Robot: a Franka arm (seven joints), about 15 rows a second.
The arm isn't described. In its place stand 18 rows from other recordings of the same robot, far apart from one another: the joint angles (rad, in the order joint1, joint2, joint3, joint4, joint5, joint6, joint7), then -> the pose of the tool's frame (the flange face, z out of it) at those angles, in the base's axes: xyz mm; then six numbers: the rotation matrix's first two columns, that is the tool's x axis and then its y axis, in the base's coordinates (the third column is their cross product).
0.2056, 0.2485, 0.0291, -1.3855, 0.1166, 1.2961, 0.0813 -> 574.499 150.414 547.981 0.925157 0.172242 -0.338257 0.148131 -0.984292 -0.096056
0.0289, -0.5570, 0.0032, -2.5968, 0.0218, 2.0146, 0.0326 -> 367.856 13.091 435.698 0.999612 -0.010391 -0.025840 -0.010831 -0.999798 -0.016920
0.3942, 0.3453, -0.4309, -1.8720, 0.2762, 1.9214, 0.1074 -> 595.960 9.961 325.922 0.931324 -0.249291 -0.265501 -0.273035 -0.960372 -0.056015
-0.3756, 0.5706, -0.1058, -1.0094, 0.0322, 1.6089, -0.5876 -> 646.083 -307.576 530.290 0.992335 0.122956 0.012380 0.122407 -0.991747 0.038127
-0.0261, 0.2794, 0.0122, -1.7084, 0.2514, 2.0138, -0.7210 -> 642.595 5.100 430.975 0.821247 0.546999 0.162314 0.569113 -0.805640 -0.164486
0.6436, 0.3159, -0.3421, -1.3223, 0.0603, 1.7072, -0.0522 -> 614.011 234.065 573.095 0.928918 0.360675 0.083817 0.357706 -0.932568 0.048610
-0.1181, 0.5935, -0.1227, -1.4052, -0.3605, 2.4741, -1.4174 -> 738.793 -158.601 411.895 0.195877 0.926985 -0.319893 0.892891 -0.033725 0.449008
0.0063, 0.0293, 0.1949, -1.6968, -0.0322, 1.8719, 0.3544 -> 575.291 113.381 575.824 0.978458 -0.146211 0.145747 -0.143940 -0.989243 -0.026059
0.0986, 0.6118, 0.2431, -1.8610, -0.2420, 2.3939, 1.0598 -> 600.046 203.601 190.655 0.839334 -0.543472 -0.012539 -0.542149 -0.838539 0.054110
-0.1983, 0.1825, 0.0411, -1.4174, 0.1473, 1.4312, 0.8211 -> 588.559 -78.010 581.305 0.548986 -0.804713 -0.225946 -0.823790 -0.566653 0.016568
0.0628, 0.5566, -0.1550, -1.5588, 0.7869, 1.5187, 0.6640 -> 641.734 33.598 316.439 0.402420 -0.499202 -0.767369 -0.841555 -0.531670 -0.095454
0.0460, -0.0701, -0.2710, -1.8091, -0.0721, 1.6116, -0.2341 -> 511.077 -128.490 552.482 0.990259 0.016960 -0.138203 0.020020 -0.999584 0.020784
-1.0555, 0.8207, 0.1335, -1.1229, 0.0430, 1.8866, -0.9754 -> 435.454 -619.202 317.020 0.996499 -0.005773 0.083403 0.004421 -0.992579 -0.121520
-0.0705, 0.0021, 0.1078, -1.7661, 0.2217, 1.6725, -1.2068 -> 552.542 42.029 541.845 0.360535 0.917708 0.166814 0.927491 -0.333767 -0.168405
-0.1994, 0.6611, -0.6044, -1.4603, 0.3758, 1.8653, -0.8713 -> 549.539 -422.191 332.913 0.995090 0.012892 -0.098136 0.003879 -0.995799 -0.091489
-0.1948, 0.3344, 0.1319, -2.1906, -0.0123, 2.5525, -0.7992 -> 561.097 -35.039 235.910 0.738680 0.672406 0.047139 0.673263 -0.739396 -0.003211
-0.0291, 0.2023, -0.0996, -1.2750, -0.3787, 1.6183, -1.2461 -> 611.153 -109.557 658.942 0.457343 0.828790 -0.322404 0.885241 -0.389728 0.253891
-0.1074, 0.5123, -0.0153, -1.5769, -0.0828, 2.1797, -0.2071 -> 693.162 -87.082 350.942 0.988540 0.133656 0.070170 0.126690 -0.987307 0.095788
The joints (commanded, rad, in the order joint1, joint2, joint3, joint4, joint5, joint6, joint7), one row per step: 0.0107, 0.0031, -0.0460, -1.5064, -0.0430, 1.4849, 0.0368; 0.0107, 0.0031, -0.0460, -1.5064, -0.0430, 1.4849, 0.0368; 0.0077, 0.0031, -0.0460, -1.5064, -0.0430, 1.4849, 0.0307; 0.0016, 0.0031, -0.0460, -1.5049, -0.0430, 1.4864, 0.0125; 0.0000, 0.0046, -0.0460, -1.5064, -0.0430, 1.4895, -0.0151; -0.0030, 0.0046, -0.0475, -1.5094, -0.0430, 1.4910, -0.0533; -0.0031, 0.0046, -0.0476, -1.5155, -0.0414, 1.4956, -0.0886; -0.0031, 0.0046, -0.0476, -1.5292, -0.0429, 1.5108, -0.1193; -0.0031, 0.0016, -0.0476, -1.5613, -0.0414, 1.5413, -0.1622; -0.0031, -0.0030, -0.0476, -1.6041, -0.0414, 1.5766, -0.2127; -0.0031, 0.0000, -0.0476, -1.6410, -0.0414, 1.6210, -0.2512; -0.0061, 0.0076, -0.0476, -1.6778, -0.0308, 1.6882, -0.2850; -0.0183, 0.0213, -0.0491, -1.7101, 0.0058, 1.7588, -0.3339
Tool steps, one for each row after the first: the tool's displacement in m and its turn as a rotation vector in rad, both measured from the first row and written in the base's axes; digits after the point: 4 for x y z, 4 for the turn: 0.0000, 0.0000, 0.0000, 0.0000, 0.0000, 0.0000; -0.0001, -0.0016, 0.0000, 0.0002, 0.0003, 0.0031; -0.0001, -0.0050, 0.0008, 0.0005, -0.0020, 0.0152; 0.0007, -0.0059, -0.0004, 0.0011, -0.0009, 0.0413; 0.0007, -0.0083, -0.0017, 0.0022, 0.0022, 0.0751; 0.0012, -0.0083, -0.0041, 0.0048, 0.0050, 0.1104; 0.0027, -0.0084, -0.0092, 0.0039, 0.0050, 0.1416; 0.0045, -0.0083, -0.0200, 0.0064, 0.0052, 0.1858; 0.0058, -0.0083, -0.0345, 0.0084, 0.0101, 0.2377; 0.0097, -0.0083, -0.0499, 0.0085, 0.0073, 0.2780; 0.0166, -0.0090, -0.0659, 0.0148, -0.0158, 0.3103; 0.0246, -0.0136, -0.0829, 0.0442, -0.0466, 0.3413
